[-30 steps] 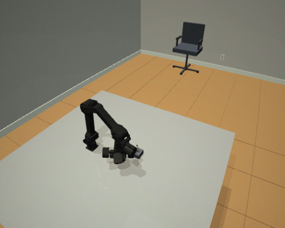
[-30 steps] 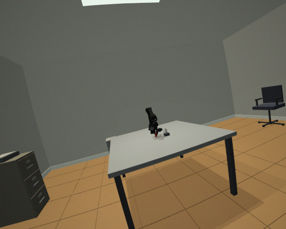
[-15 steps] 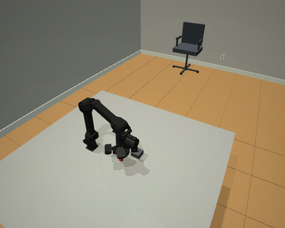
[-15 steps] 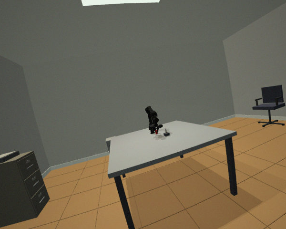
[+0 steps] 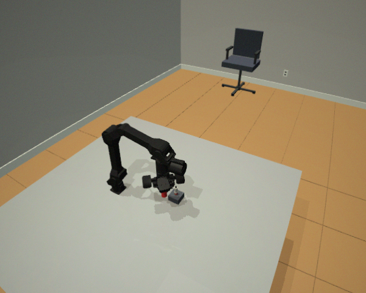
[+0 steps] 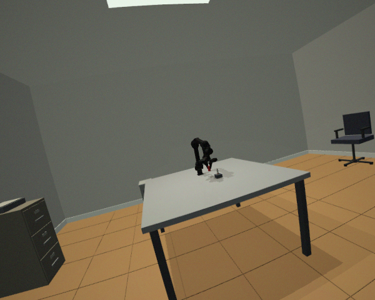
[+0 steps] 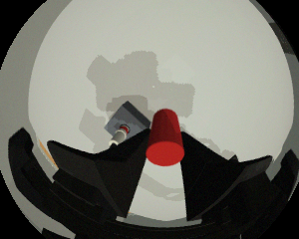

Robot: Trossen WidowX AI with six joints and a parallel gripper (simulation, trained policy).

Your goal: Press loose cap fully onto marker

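Right now my gripper tip is 20 mm short of the grey holder block, 70 mm to the right of it and 90 mm above it. Round my gripper tip: red cap (right at my gripper tip).
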